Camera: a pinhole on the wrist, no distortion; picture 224 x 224 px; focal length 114.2 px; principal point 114.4 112.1 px. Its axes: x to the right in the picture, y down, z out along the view. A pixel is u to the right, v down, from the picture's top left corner.
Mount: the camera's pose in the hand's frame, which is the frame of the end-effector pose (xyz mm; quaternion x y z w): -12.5 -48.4 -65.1 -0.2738 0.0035 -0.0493 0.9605
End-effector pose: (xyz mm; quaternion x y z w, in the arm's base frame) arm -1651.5 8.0 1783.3 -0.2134 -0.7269 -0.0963 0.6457
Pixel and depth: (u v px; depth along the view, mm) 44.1 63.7 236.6
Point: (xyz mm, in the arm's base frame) -1804.1 60.4 1599.6
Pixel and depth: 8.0 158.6 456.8
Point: -1646.1 370.4 1303.3
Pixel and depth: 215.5 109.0 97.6
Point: -1679.4 24.1 1856.2
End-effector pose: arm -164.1 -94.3 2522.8 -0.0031 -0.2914 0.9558 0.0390
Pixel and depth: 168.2 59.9 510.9
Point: -400.2 -353.6 2939.4
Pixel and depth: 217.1 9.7 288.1
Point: -393.4 -139.3 2871.4
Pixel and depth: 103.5 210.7 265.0
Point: -178.6 -353.9 2395.4
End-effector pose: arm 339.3 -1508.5 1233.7 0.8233 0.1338 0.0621 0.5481
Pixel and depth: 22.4 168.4 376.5
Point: 156.0 -1846.4 1495.7
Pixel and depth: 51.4 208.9 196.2
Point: 279.7 -1622.2 1422.5
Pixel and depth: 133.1 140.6 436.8
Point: 522.0 -1802.9 1376.9
